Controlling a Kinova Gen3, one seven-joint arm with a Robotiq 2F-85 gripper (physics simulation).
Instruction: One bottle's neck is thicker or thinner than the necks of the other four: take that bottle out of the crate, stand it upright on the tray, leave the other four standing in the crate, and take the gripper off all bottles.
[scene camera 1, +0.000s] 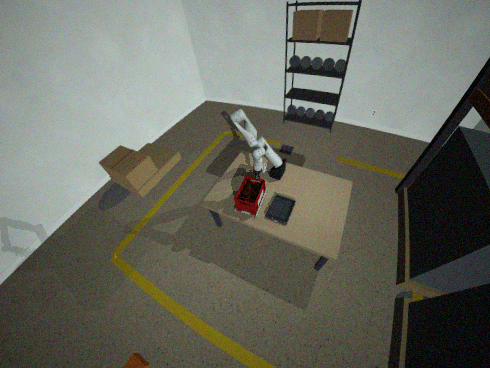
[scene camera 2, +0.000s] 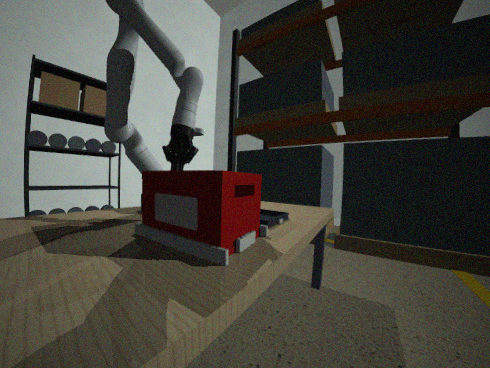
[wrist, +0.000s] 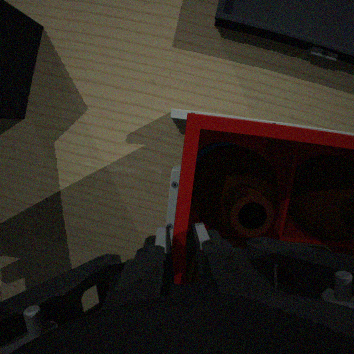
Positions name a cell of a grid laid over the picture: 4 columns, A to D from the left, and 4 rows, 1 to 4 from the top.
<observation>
In view: my gripper (scene camera 2: B2).
My gripper shows as well in the wrist view (wrist: C3).
</observation>
